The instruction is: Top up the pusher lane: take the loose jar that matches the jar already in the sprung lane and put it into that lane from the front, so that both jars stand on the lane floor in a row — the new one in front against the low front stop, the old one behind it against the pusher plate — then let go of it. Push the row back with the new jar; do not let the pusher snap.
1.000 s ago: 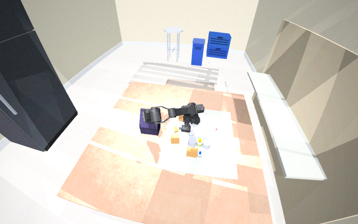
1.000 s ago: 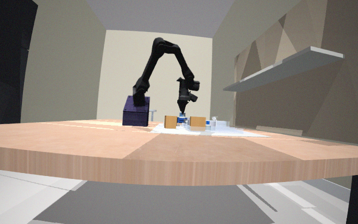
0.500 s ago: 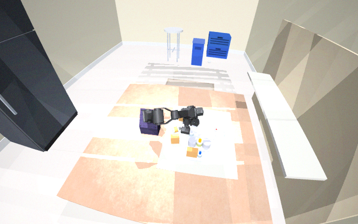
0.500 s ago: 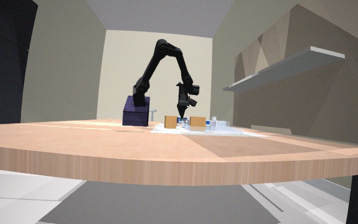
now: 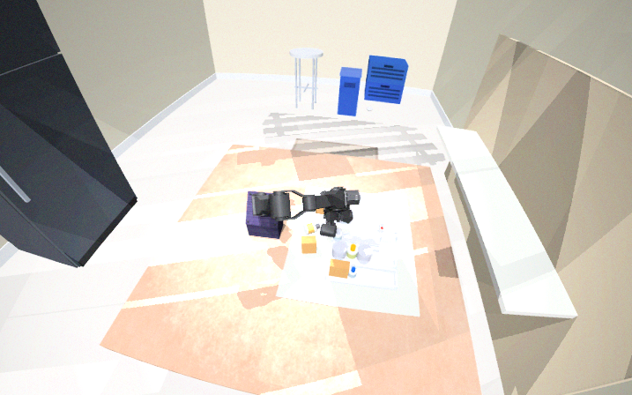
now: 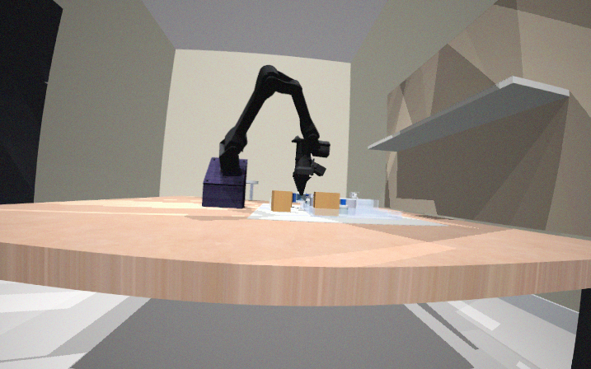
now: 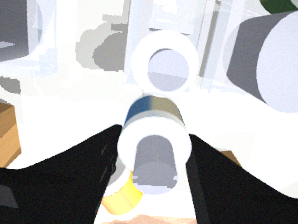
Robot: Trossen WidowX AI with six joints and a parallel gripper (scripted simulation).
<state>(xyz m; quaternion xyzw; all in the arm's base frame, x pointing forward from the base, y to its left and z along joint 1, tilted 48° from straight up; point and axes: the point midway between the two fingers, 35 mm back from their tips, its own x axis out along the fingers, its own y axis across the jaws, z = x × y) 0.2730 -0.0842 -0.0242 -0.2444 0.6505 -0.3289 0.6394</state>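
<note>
Now: gripper tip 190 mm short of the clear sprung lane, 40 mm above it and 10 mm to the right of it. Also, from my gripper tip: wall shelf 550 mm ahead, 310 mm above, 40 mm to the right; red-topped thing 230 mm ahead, 10 mm to the left, 10 mm above.
</note>
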